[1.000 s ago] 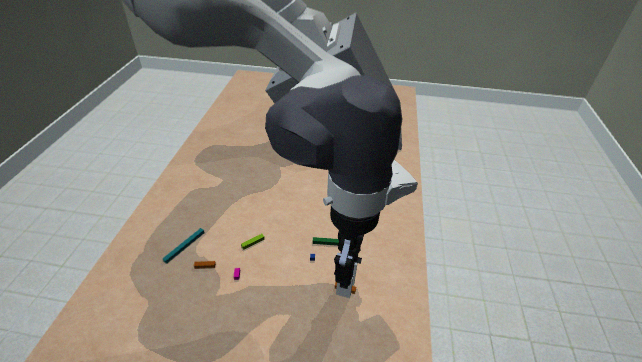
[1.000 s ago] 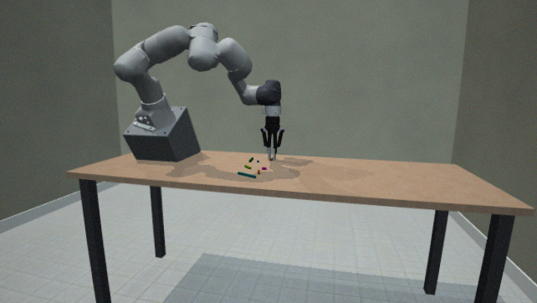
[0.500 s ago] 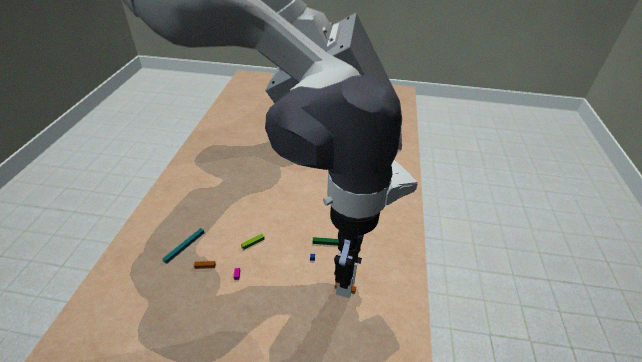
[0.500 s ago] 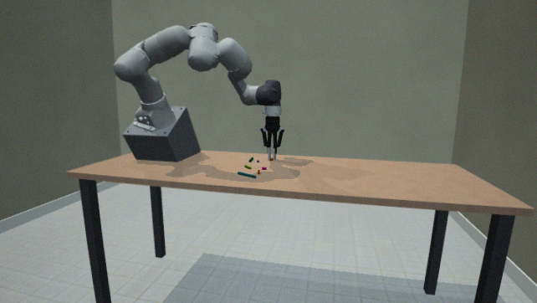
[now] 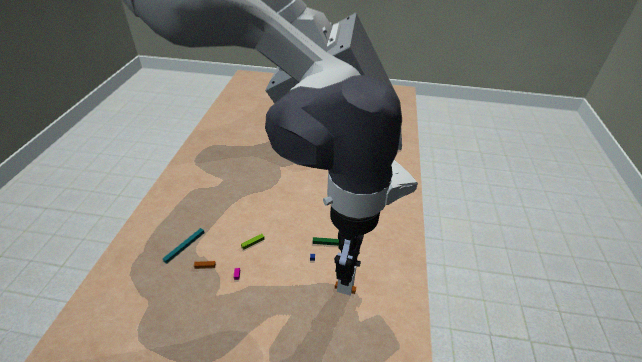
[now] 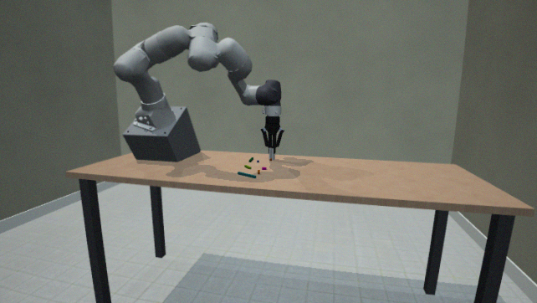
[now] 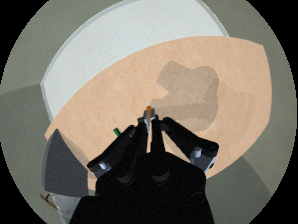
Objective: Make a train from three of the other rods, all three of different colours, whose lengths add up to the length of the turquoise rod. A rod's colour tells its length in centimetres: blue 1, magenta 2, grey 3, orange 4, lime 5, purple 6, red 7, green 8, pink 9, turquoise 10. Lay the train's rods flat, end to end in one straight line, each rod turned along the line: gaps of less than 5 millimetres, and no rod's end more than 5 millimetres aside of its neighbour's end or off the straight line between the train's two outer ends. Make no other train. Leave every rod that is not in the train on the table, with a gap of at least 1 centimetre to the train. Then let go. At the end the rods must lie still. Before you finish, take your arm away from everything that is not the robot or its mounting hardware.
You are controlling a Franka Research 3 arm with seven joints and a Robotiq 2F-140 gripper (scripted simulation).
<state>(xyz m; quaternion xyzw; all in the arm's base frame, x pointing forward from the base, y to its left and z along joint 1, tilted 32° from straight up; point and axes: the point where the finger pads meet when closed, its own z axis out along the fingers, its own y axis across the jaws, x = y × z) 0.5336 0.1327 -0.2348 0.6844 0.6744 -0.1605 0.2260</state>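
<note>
Right now my hand is 80 mm to the left of the blue rod, 50 mm past it and 30 mm above it. Also, from my hand: green rod 100 mm behind, 50 mm to the right, 30 mm below; magenta rod 210 mm to the right, 30 mm below, 30 mm ahead; lime rod 210 mm to the right, 50 mm behind, 30 mm below.
</note>
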